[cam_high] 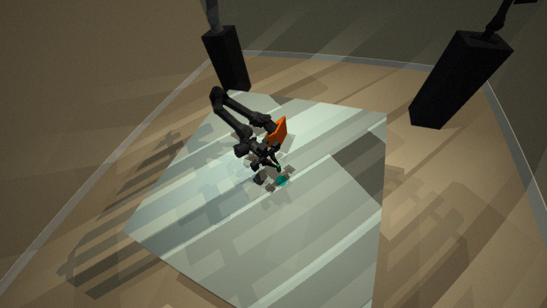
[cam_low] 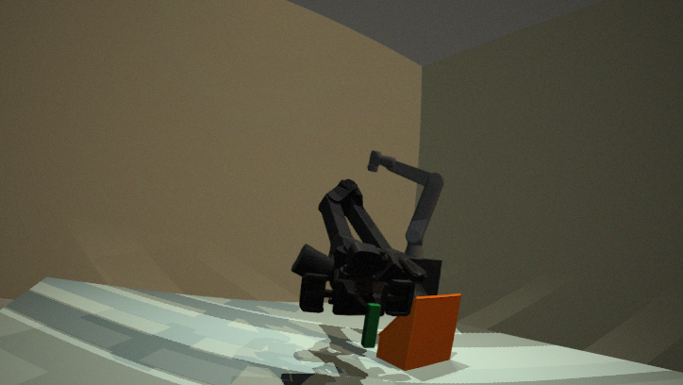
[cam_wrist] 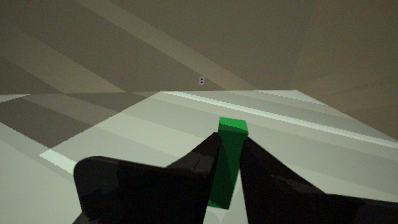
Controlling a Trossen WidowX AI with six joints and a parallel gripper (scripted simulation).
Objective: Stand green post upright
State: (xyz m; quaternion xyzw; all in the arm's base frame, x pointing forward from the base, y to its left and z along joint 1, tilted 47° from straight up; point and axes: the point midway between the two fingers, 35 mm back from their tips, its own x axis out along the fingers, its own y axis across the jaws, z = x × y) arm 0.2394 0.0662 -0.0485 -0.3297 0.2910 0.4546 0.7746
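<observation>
The cyan circle lies 160 mm below my gripper tip. Also, from my gripper tip: green post 20 mm below.
</observation>
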